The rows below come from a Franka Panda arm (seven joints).
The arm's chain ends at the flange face. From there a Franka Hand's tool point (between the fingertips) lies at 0.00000 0.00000 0.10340 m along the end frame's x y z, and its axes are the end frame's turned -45 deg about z.
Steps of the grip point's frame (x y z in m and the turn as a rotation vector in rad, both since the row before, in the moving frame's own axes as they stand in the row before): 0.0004 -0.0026 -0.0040 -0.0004 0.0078 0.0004; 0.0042 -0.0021 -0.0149 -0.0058 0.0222 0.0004; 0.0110 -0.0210 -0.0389 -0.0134 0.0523 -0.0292; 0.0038 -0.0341 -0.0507 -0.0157 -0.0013 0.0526; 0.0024 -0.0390 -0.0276 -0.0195 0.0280 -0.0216; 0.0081 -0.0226 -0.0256 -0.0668 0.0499 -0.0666
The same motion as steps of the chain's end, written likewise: -0.0022 -0.0016 -0.0040 0.0052 0.0058 0.0004; -0.0006 -0.0033 -0.0149 0.0116 0.0198 0.0004; -0.0118 -0.0197 -0.0387 0.0275 0.0465 -0.0292; -0.0224 -0.0281 -0.0507 -0.0120 0.0102 0.0526; -0.0293 -0.0286 -0.0275 0.0060 0.0336 -0.0216; -0.0188 -0.0227 -0.0252 -0.0120 0.0825 -0.0666
